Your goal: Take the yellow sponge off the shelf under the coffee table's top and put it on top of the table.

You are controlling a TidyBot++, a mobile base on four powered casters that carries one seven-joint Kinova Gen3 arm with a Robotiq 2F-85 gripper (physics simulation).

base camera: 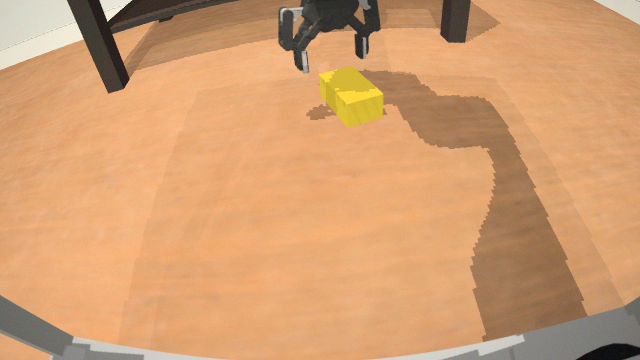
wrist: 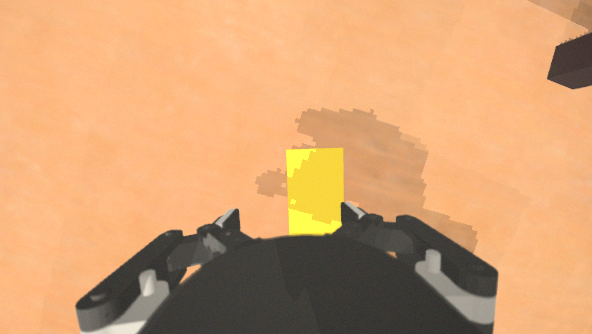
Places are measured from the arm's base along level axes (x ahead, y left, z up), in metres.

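Where they show: gripper, fingertip midpoint: (base camera: 333, 63) (wrist: 290, 216).
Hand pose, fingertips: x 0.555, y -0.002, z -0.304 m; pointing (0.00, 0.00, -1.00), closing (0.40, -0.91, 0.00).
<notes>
Each offset is from my fingertips to the top centre of the thing. "spot": to the spot under its first point.
The yellow sponge @[dx +0.018, dy -0.024, dz -0.048 m] (base camera: 352, 95) (wrist: 316, 187) lies on the wooden floor in front of the coffee table, not on the shelf. My gripper (base camera: 332, 63) (wrist: 290, 216) is open and empty, above the floor on the table side of the sponge. In the wrist view the sponge lies ahead, right of the middle between the fingers, and its near end is hidden behind the gripper body and right finger. The coffee table shows dark legs and part of a low dark board (base camera: 160, 14), which looks like the shelf. The table's top is out of view.
A table leg @[spot: dx +0.197, dy +0.522, dz +0.033 m] (base camera: 100, 47) stands at the upper left and another leg @[spot: dx +0.285, dy -0.303, dz -0.030 m] (base camera: 455, 20) at the upper right of the base view. A dark leg (wrist: 572, 62) shows at the wrist view's right edge. The arm's shadow crosses the floor. Pale wall shows behind the table.
</notes>
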